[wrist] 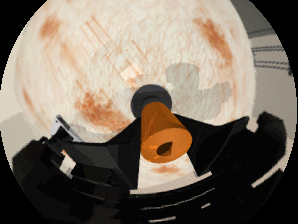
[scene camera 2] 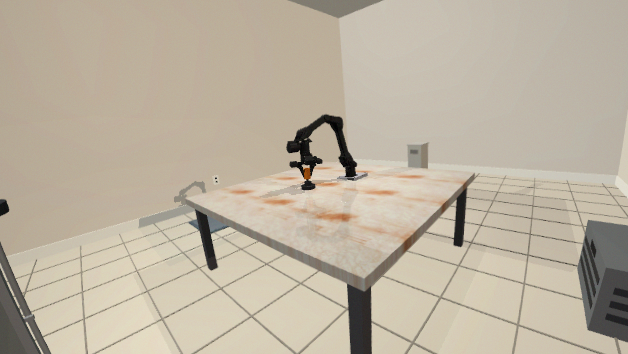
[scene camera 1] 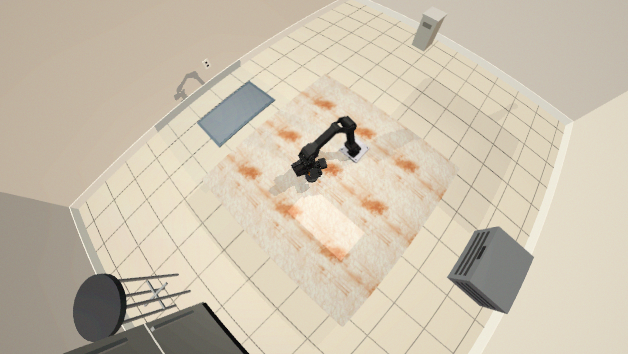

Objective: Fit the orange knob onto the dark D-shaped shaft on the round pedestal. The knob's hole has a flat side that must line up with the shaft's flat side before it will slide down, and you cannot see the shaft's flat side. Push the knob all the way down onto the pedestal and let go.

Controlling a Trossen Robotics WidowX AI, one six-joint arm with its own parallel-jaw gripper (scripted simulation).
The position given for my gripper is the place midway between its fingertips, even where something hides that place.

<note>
In view: my gripper (wrist: 156,118), an orange knob (wrist: 163,138) and a dark pedestal (wrist: 148,93).
</note>
